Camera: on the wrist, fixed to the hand. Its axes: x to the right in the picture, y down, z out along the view.
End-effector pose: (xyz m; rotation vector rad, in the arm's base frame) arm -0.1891 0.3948 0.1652 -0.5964 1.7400 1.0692
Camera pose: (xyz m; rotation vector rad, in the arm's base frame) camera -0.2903 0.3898 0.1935 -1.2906 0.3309 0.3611
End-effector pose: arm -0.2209 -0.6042 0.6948 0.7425 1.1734 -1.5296
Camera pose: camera -0.1482 -0.5563 0.6358 -0.9908 1.4819 -2.2856
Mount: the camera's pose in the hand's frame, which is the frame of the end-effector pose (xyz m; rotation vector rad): 0.0152 0.0872 -0.0568 -0.3385 -0.5708 -1.4377
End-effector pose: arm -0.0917 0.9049 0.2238 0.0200 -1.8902 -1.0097
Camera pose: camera -0.0240 0.9201 0.3028 -0.9514 1.7412 2.0936
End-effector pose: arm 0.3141 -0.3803 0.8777 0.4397 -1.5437 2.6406
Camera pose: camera 0.2710 -0.3765 0.7819 1.5674 -0.9720 1.1579
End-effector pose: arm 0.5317 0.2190 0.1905 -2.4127 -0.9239 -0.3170
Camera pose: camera 0.6001 0.1413 0.2092 1.4008 2.5474 0.2267
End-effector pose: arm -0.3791 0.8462 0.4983 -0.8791 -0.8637 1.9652
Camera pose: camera -0.3731 0.8345 0.3940 0.2618 -1.5609 0.7402
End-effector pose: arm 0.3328 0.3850 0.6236 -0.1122 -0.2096 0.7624
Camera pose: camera 0.2978 0.4568 0.5552 -0.0366 -0.8413 -0.7070
